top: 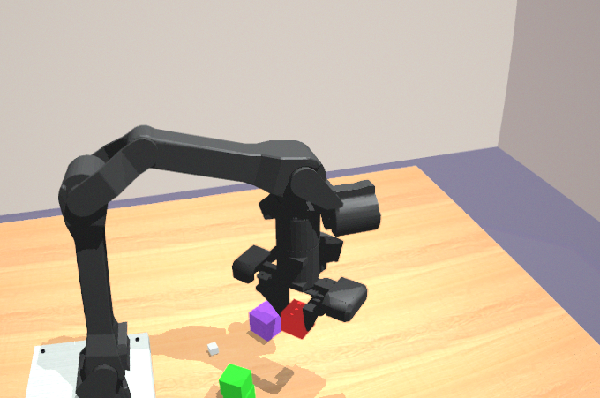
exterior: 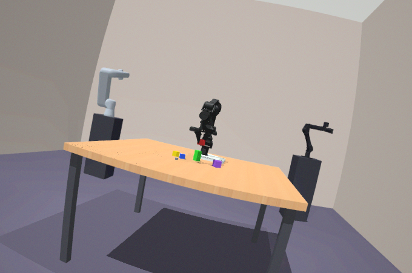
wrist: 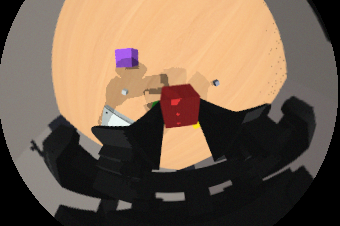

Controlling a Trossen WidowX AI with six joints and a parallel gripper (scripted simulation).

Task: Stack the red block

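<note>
Right now my gripper tip is 5 cm past the blue block, 11 cm to the left of it and 12 cm above it. From my gripper tip the other things lie so: red block 1 cm above; then purple block 1 cm behind, 13 cm to the left, 11 cm below; then small white cube 11 cm behind, 11 cm to the left, 12 cm below.
</note>
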